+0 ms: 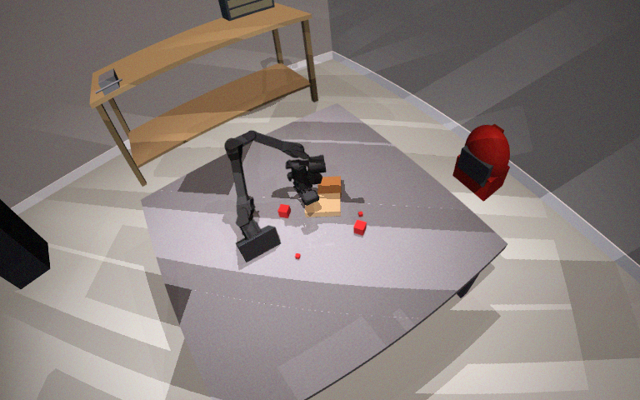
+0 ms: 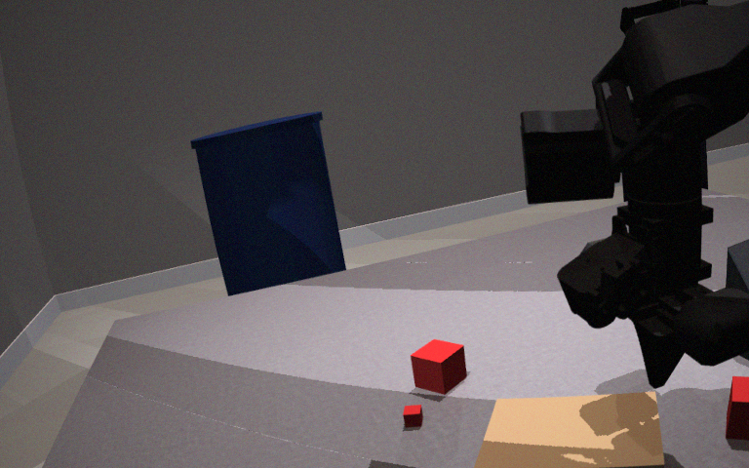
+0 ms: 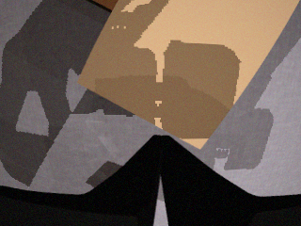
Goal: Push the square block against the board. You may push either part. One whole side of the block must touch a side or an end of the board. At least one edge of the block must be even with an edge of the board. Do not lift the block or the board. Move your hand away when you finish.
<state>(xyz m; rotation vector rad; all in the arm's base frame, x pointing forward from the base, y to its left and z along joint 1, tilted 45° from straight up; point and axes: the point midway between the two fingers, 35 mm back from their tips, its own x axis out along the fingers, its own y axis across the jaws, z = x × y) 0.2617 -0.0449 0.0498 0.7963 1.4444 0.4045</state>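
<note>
The tan board lies 6 cm ahead of my gripper tip, 5 cm below it and 4 cm to the right of it. Round my gripper tip: orange square block: 15 cm ahead, 5 cm below, 2 cm to the left.
</note>
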